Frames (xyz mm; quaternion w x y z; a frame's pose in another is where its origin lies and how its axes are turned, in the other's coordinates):
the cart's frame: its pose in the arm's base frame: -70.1 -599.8 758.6 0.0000 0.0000 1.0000 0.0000
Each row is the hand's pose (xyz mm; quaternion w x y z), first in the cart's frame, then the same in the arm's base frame.
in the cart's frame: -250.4 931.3 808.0 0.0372 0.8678 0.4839 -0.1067
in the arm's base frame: 180.3 331.5 -49.4 0.4839 0.1067 -0.0372 0.8678
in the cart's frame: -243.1 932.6 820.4 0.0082 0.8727 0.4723 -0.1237
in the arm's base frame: 173.0 332.8 -61.8 0.4723 0.1237 -0.0082 0.8727
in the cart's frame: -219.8 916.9 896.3 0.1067 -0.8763 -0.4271 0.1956
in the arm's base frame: 149.7 317.1 -137.7 0.4271 0.1956 0.1067 0.8763
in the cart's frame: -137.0 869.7 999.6 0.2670 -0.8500 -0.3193 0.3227
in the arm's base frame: 66.9 269.9 -241.0 0.3193 0.3227 0.2670 0.8501
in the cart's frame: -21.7 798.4 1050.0 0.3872 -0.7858 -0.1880 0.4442
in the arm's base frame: -48.4 198.6 -291.4 0.1880 0.4442 0.3872 0.7858
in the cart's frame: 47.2 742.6 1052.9 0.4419 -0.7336 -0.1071 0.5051
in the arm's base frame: -117.3 142.8 -294.3 0.1071 0.5051 0.4419 0.7336
